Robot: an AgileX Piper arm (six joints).
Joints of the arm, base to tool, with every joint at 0 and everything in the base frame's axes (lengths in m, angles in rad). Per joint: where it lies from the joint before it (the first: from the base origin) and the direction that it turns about. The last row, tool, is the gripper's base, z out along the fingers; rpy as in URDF.
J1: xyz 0 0 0.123 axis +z
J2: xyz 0 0 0 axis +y
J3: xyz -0.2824 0 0.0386 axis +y
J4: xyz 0.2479 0 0.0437 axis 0.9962 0 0.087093
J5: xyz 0 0 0 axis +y
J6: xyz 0.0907 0 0.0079 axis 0.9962 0 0.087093
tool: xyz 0 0 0 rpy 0 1.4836 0
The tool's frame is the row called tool.
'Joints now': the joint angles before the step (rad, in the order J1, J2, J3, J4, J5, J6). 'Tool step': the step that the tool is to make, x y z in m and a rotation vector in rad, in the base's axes. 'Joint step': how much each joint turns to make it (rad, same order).
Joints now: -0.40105 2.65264 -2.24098 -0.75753 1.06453 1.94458
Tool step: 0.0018 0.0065 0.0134 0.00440 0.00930 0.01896
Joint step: 0.01216 -0.02628 -0.00090 0.01478 0.02289 -0.03452
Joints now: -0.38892 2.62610 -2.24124 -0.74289 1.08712 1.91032
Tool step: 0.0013 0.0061 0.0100 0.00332 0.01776 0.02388
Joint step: 0.01146 -0.01992 -0.00018 0.01022 0.02065 -0.03764
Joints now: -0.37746 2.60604 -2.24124 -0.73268 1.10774 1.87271
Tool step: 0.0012 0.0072 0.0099 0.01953 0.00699 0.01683
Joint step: 0.01115 -0.02145 -0.00052 0.02852 0.02046 -0.03408
